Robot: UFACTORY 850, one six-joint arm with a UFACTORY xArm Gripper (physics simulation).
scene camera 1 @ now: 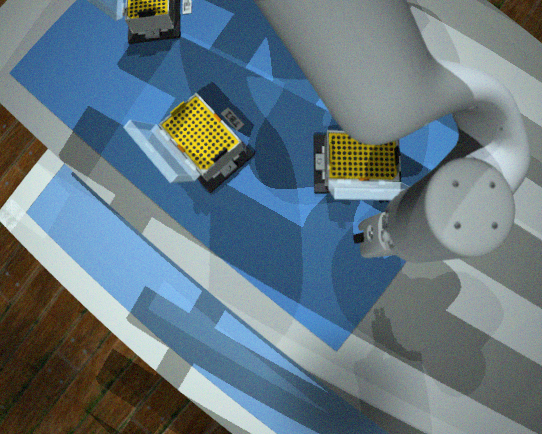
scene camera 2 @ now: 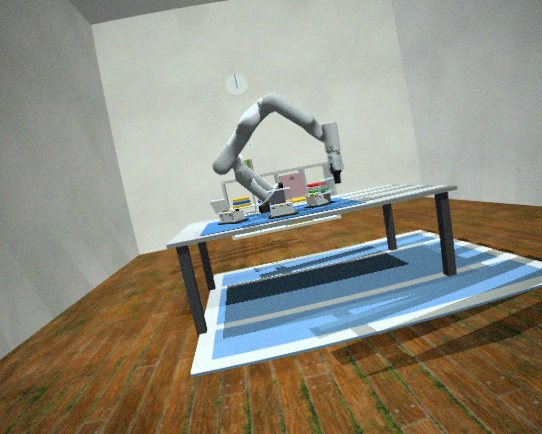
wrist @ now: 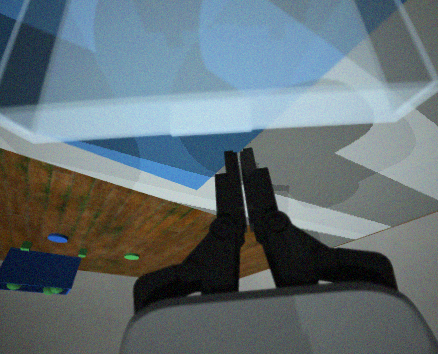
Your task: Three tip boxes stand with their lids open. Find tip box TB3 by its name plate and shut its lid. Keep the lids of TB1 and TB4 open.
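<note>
The right tip box (scene camera 1: pixel 363 156) (scene camera 2: pixel 318 200), beside my gripper, has its clear lid (scene camera 1: pixel 367 191) (wrist: pixel 210 112) open; the arm hides part of it, and its name plate cannot be read. I take it as TB3. TB1 (scene camera 1: pixel 202 134) (scene camera 2: pixel 283 209), its plate readable in scene camera 1, stands in the middle with its lid (scene camera 1: pixel 159 151) open. The third box (scene camera 1: pixel 152 25) (scene camera 2: pixel 231 216), at the far left, has its lid (scene camera 1: pixel 109 6) (scene camera 2: pixel 218 205) open; its plate is cut off. My gripper (scene camera 1: pixel 358 238) (scene camera 2: pixel 337 179) (wrist: pixel 239 164) is shut and empty, above the table, just beyond the right lid's free edge.
The boxes stand on a blue mat (scene camera 1: pixel 260 235) on the table (scene camera 2: pixel 430 190). My arm (scene camera 1: pixel 360 65) (scene camera 2: pixel 295 112) reaches over the right box. A shelf rack with a pink box (scene camera 2: pixel 292 185) stands behind. A dark blue box (wrist: pixel 40 270) shows at lower left.
</note>
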